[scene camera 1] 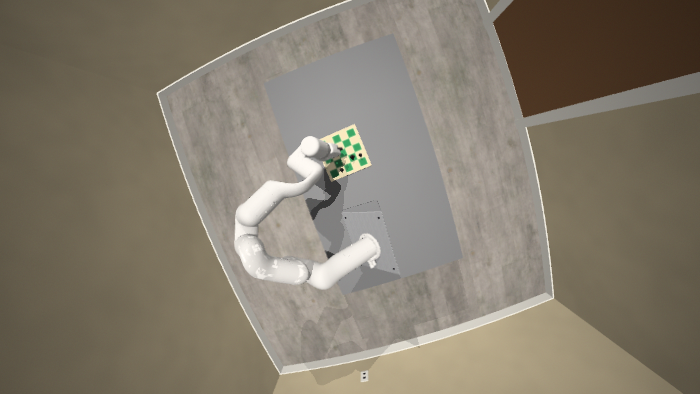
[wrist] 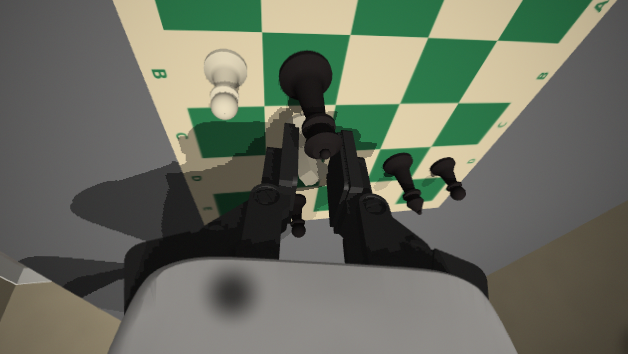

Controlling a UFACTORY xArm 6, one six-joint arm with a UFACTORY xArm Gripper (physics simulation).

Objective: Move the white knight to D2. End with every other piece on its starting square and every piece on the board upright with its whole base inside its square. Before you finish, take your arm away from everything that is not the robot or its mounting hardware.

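Places are measured from the arm's base along level axes (x ahead, y left, z up), in millimetres.
Where they show: gripper, fingertip midpoint: (wrist: 313,149); arm's base at its link origin: (scene camera 1: 370,245).
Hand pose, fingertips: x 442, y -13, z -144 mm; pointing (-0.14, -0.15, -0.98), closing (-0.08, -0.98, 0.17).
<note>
Each offset is from my fingertips to the centre of the thing. Level surfaces: height alone.
The white knight @(dx -5, dy +2, dz -2 mm) (wrist: 308,172) is between the finger pads of my gripper (wrist: 313,149) (scene camera 1: 338,151) in the wrist view. It leans a little and its upper part lies against the left pad; my gripper is shut on it. Whether its base touches the board @(dx -9, dy -33, dz -25 mm) (wrist: 382,65) (scene camera 1: 356,138) cannot be told. A tall black piece with a ball-topped crown @(dx +29, dy +3, dz +5 mm) (wrist: 306,75) stands in row B and hides part of the knight. Its head overlaps the space between the fingers in the view. A white pawn @(dx +34, dy +39, dz -6 mm) (wrist: 225,70) stands in row B beside the tall piece.
A black bishop @(dx -44, dy -69, dz +0 mm) (wrist: 398,162) and a black pawn @(dx -52, dy -109, dz -6 mm) (wrist: 443,166) stand to the right of the fingers. Another black pawn @(dx -82, dy +5, dz -6 mm) (wrist: 298,227) shows partly behind the left finger. The grey mat @(dz -27 mm) (scene camera 1: 415,150) surrounds the board, and the arm's base plate (scene camera 1: 367,222) is on the mat.
</note>
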